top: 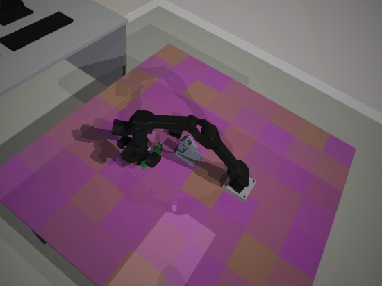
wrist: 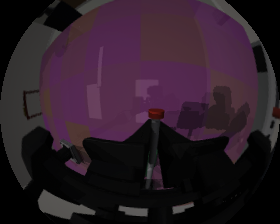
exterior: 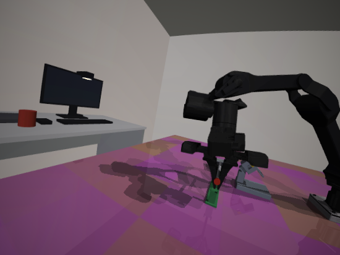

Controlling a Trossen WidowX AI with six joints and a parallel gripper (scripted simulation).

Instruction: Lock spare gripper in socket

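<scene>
Right now my gripper tip is 2 cm short of the green cradle, 10 cm to the left of it and 5 cm above it. Also, from my gripper tip: spare gripper (6 cm ahead, 31 cm to the right, 5 cm below); then grey mount (7 cm behind, 24 cm to the right, 2 cm below).
</scene>
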